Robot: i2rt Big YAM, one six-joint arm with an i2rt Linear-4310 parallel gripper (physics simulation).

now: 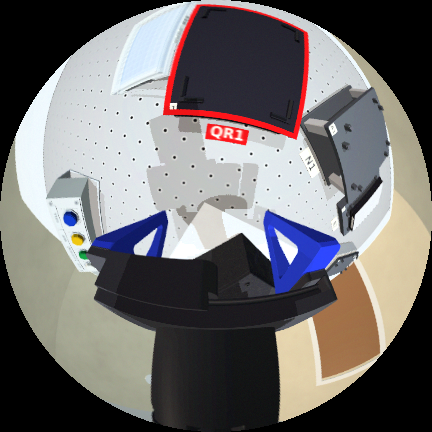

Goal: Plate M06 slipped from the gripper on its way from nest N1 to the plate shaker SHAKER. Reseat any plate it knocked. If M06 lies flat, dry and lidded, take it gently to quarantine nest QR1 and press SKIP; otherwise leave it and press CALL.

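Frame: origin at the arm's base, x ahead, y down, z left, level; metres.
Seen in the pictures: gripper, fingertip midpoint: [215, 215].
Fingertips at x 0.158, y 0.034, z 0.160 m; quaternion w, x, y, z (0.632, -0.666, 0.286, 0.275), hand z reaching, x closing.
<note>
A point is followed by its place in that frame.
A pale, clear plate [150, 45] is at the upper left, beside the left edge of the red-rimmed dark nest QR1 [240, 65] @[x 0.274, y 0.053, z 0.241 m]. It looks tilted, with a shadow under its near edge; its lettering is unreadable, and I cannot tell whether it is dry or lidded. QR1's dark surface bears no plate. Nest N1 [357, 145] @[x 0.340, y 0.036, z 0.107 m], a dark grey stand, is at the right. A button box [90, 200] @[x 0.004, y 0.090, z 0.317 m] at the left has blue [70, 218] @[x 0.022, y 0.026, z 0.314 m], yellow [77, 239] @[x -0.025, y 0.025, z 0.300 m] and green [83, 255] @[x -0.075, y 0.024, z 0.287 m] buttons. My gripper [215, 215] @[x 0.158, y 0.034, z 0.160 m] is open and empty, nearer than QR1. I cannot identify SHAKER.
A small dark fixture [343, 217] @[x 0.308, y 0.075, z -0.063 m] with a black bar stands below N1. Another grey part [345, 261] @[x 0.287, y 0.038, z -0.246 m] shows behind the right finger. A black block [240, 260] @[x 0.111, y 0.050, z 0.063 m] shows between the fingers. A brown, pale-edged panel [347, 325] is at the lower right. The perforated table [120, 145] @[x 0.127, y 0.093, z 0.295 m] carries the arm's shadow.
</note>
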